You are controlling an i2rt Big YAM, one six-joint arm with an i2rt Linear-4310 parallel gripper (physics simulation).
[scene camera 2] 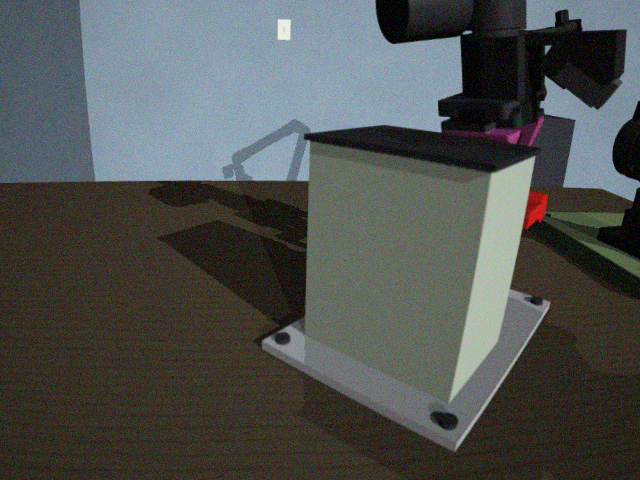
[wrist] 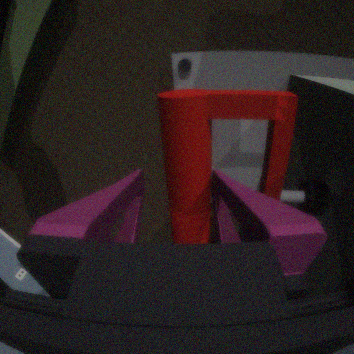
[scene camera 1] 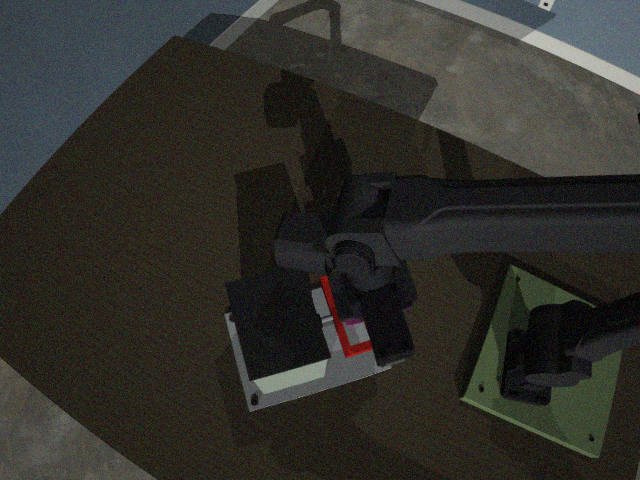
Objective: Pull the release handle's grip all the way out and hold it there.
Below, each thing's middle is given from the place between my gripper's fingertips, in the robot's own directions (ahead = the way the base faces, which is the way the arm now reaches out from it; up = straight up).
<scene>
I see the red release handle grip (scene camera 1: 348,350) 50 mm ahead of my hand and 20 mm to the left of it. Also, from my hand: grey base plate (scene camera 2: 446,424): 100 mm below, 90 mm ahead, 50 mm to the left.
</scene>
